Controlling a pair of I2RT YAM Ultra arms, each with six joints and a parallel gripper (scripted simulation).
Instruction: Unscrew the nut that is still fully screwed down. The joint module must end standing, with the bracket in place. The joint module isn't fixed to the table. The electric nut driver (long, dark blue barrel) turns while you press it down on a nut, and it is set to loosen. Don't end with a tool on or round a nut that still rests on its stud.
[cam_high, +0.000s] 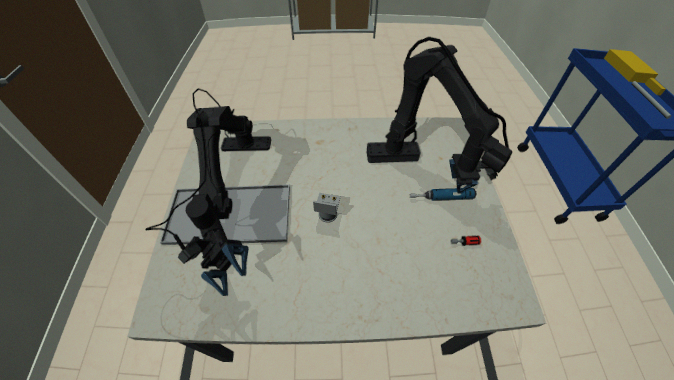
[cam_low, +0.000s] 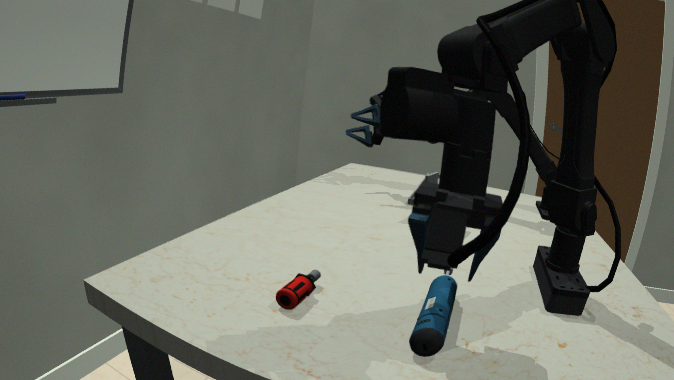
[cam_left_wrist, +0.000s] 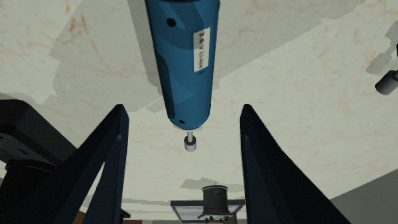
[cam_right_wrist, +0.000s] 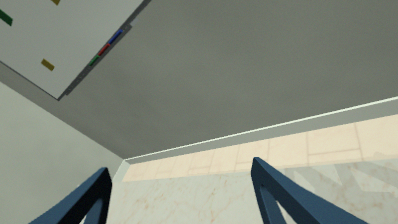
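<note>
Now: right hand 33 cm past the grey bracket, 18 cm to the right of it and 10 cm above it. From my right hand the other things lie so: joint module (33 cm behind, 18 cm to the left, 14 cm below); red-handled hand driver (26 cm behind, 63 cm to the left, 16 cm below); shallow grey tray (29 cm behind, 16 cm to the right, 17 cm below).
</note>
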